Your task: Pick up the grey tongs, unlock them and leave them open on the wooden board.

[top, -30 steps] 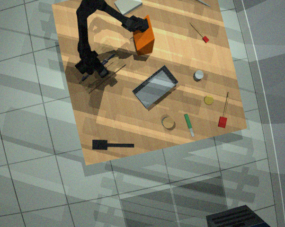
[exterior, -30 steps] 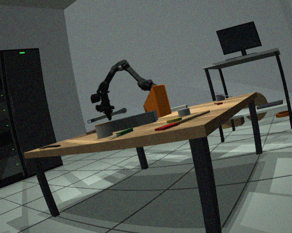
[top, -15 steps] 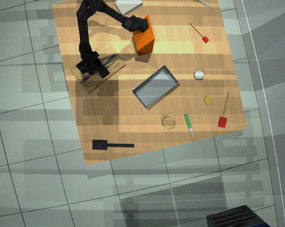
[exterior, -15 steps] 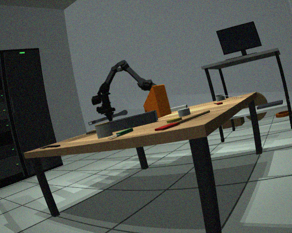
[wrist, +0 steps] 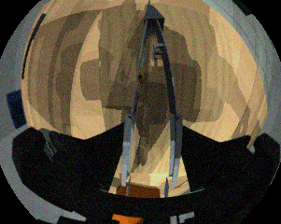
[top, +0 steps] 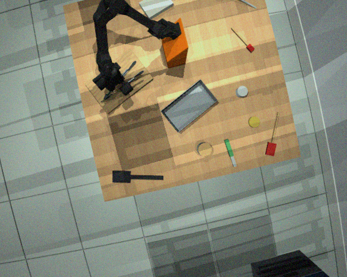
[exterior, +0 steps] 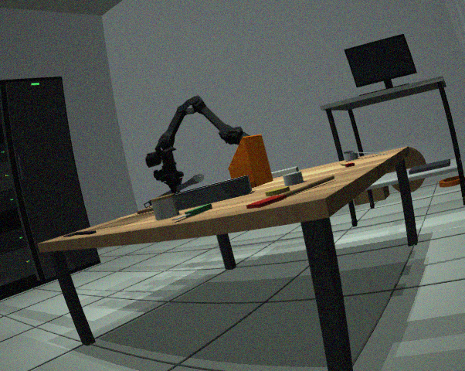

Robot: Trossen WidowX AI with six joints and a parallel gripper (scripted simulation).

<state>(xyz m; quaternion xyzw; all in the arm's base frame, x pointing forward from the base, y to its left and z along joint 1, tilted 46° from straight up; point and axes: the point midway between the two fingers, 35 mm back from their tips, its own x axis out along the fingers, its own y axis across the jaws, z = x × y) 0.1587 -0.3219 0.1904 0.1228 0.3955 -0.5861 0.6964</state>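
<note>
Right now my gripper tip is 3 cm past the wooden board, 3 cm to the left of it and 4 cm above it. The rest, counted from my gripper tip: black spatula: 57 cm ahead, 8 cm to the right, 4 cm below; then grey roasting tin: 23 cm ahead, 35 cm to the left, 1 cm below; then white cylinder: 21 cm ahead, 70 cm to the left, 3 cm below.
</note>
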